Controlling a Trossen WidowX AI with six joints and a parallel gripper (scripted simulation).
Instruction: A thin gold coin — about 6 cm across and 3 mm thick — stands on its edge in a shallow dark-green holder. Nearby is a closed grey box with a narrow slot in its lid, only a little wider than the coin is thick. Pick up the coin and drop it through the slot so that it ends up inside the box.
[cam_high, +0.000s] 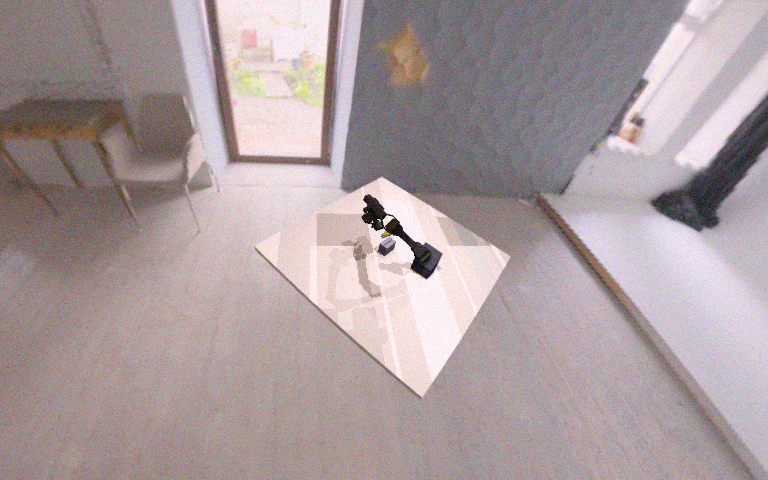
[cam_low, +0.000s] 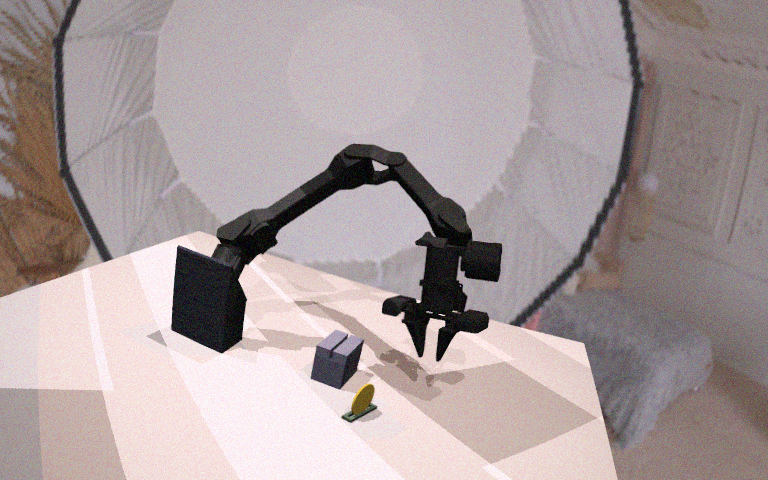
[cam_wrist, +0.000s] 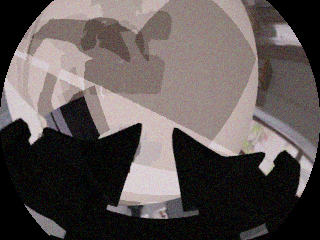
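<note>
My gripper tip is now 11 cm to the left of the gold coin, 7 cm past it and 7 cm above it.
</note>
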